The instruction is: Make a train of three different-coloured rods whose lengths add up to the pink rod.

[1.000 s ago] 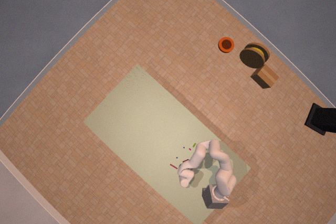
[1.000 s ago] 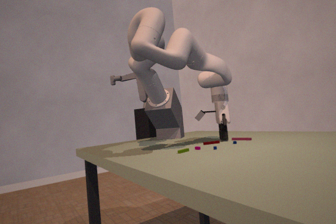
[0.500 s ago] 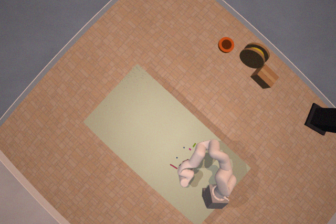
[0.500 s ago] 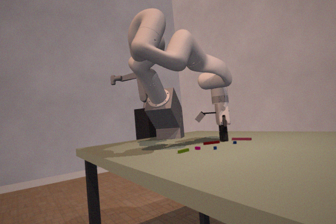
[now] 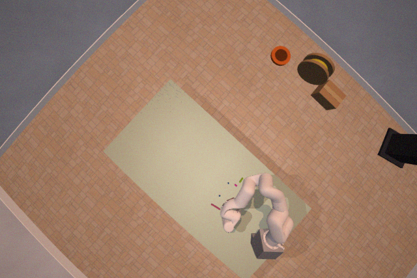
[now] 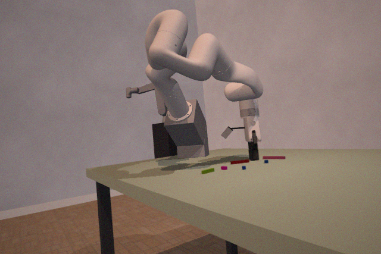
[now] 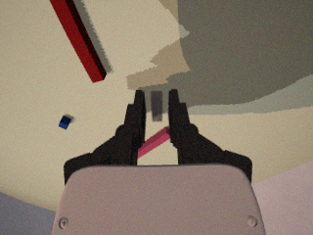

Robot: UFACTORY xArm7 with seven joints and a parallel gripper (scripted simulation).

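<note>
Right now the grey rod is 2 cm below my hand. Round my hand: red rod (8 cm to the right, 2 cm below, 2 cm behind); magenta rod (22 cm to the right, 2 cm below); pink rod (7 cm ahead, 3 cm to the left, 2 cm below).
</note>
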